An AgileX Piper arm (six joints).
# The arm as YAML. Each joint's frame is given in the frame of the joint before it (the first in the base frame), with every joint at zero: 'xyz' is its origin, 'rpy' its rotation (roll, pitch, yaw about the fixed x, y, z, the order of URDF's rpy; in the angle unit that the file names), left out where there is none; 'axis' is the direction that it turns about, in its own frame. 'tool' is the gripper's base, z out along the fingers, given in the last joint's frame.
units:
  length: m
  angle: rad
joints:
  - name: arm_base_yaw
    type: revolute
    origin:
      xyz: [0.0, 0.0, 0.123]
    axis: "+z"
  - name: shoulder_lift
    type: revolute
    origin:
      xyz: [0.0, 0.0, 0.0]
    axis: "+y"
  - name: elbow
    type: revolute
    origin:
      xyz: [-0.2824, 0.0, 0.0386]
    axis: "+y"
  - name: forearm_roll
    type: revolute
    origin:
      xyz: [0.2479, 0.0, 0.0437]
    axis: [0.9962, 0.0, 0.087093]
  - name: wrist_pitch
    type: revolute
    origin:
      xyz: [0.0, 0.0, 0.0]
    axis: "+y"
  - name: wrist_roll
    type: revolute
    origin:
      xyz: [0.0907, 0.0, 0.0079]
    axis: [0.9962, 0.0, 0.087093]
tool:
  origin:
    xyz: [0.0, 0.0, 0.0]
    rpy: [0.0, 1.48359, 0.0]
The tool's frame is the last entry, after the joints.
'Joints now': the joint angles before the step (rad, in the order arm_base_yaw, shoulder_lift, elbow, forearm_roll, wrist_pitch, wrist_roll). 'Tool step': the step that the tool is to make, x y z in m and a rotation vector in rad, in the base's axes. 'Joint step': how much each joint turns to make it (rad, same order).
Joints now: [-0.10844 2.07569 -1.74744 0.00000 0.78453 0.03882]
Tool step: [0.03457 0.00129 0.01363 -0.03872 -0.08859 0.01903]
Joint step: [0.01398 0.11206 -0.22953 -0.02997 0.02541 0.00001]
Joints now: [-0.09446 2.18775 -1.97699 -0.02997 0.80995 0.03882]
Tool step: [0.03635 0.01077 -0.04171 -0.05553 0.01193 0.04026]
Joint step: [0.03341 0.19039 -0.18688 -0.05670 0.00408 0.00000]
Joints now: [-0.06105 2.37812 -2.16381 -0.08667 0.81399 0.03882]
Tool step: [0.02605 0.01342 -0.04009 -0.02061 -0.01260 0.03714]
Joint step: [0.02847 0.16392 -0.15972 -0.01680 -0.01824 -0.00598]
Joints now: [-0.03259 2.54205 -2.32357 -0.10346 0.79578 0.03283]
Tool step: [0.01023 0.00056 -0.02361 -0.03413 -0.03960 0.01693]
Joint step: [0.00444 0.06521 -0.02836 -0.03657 -0.07779 0.00294]
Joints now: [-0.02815 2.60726 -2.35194 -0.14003 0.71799 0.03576]
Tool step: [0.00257 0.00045 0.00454 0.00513 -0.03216 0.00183]
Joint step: [0.00000 0.00099 -0.01281 0.00565 -0.02037 0.00000]
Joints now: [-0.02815 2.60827 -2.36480 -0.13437 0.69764 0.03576]
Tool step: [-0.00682 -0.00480 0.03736 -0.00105 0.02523 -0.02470]
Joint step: [-0.00670 -0.04413 -0.06456 -0.00001 0.13509 0.00001]
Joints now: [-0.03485 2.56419 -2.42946 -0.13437 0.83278 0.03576]
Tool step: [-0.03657 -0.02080 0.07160 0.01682 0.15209 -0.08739]
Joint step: [-0.03780 -0.11829 -0.08306 0.00409 0.35759 0.00365]
